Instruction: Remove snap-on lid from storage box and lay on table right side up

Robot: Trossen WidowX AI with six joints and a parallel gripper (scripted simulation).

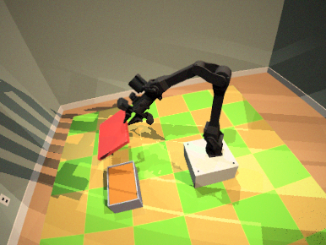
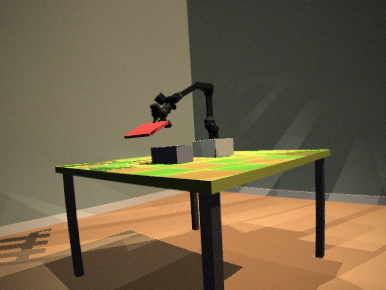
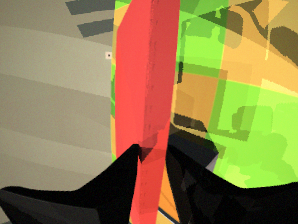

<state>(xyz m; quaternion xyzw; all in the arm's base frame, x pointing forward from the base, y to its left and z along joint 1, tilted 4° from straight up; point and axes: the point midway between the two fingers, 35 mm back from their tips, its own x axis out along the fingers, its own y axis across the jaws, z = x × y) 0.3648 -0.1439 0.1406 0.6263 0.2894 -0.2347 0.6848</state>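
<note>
My gripper tip is 7 cm short of the red lid, 3 cm above it and 1 cm to the right of it. Round my gripper tip: grey storage box: 22 cm to the left, 18 cm below, 5 cm ahead.
</note>
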